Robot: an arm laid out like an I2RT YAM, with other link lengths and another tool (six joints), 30 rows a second.
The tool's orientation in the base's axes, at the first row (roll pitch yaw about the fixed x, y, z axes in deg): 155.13, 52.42, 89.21
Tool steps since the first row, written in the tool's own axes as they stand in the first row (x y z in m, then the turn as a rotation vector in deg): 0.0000, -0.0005, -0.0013, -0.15, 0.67, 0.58; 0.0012, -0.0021, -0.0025, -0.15, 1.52, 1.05; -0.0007, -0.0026, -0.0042, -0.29, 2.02, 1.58; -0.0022, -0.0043, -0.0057, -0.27, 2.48, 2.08; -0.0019, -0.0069, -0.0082, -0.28, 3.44, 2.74; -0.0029, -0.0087, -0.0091, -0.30, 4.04, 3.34; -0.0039, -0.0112, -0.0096, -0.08, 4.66, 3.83; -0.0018, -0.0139, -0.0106, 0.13, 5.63, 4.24
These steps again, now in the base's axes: -0.0010, 0.0008, 0.0006, 0.85, -0.30, -0.03; -0.0029, 0.0019, -0.0001, 1.82, -0.36, -0.07; -0.0041, 0.0018, 0.0022, 2.49, -0.67, -0.13; -0.0063, 0.0014, 0.0038, 3.11, -0.88, -0.30; -0.0097, 0.0026, 0.0043, 4.26, -1.05, -0.41; -0.0117, 0.0020, 0.0051, 5.05, -1.31, -0.57; -0.0142, 0.0010, 0.0055, 5.82, -1.33, -0.86; -0.0170, 0.0021, 0.0037, 6.88, -1.19, -1.01
